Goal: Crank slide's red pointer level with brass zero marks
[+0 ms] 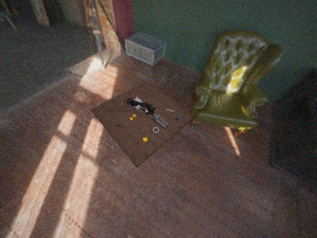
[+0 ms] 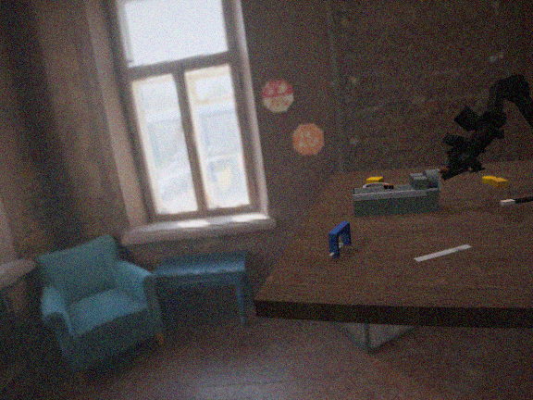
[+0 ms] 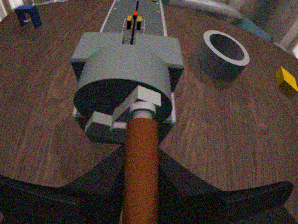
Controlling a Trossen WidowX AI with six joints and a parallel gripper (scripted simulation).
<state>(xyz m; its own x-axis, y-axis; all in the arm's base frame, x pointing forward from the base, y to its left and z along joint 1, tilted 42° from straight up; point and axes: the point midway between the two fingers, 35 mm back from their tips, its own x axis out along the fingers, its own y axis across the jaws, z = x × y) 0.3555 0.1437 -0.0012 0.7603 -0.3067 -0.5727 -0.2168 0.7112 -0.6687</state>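
Now: the crank handle 2 cm behind my gripper tip and 3 cm above it. Also, from my gripper tip: yellow block (27 cm ahead, 34 cm to the right, 8 cm below); white strip (1 cm ahead, 37 cm to the left, 9 cm below); red pointer (18 cm ahead, 5 cm to the left, 1 cm below).
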